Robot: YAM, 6 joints.
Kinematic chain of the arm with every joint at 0, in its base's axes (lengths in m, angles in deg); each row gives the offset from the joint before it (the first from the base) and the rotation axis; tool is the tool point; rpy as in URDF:
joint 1: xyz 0 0 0.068 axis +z
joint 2: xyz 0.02 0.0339 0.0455 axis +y
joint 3: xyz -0.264 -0.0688 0 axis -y
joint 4: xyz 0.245 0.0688 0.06 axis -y
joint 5: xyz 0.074 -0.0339 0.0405 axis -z
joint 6: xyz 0.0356 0 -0.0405 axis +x
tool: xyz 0 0 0 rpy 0 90 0
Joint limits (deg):
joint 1: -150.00..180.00
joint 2: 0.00..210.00
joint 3: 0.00..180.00
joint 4: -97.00..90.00
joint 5: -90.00..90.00
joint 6: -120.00..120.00
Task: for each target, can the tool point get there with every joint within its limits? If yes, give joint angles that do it. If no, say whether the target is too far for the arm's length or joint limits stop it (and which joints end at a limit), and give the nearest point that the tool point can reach.
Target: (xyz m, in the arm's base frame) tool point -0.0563 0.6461 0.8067
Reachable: no: too far | nearest point -0.0382 0.4387 0.5771 | short by 0.310 m
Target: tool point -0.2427 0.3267 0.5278
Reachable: yes | joints 131.15 113.24 122.09 48.05 64.73 -28.83
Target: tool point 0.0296 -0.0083 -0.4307
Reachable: no: joint limits stop it (at a limit: joint 2) | nearest point 0.0766 -0.0215 -0.3384 | short by 0.104 m
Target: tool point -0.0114 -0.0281 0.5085
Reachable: yes | joints 71.18 25.65 54.62 59.75 -2.71 4.23
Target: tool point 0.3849 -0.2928 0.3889
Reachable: yes | joints -41.19 121.82 108.22 48.95 -68.37 19.54
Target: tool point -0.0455 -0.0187 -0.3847
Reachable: no: joint limits stop it (at a limit: joint 1, joint 2) | nearest point -0.0665 -0.0354 -0.3360 | short by 0.056 m
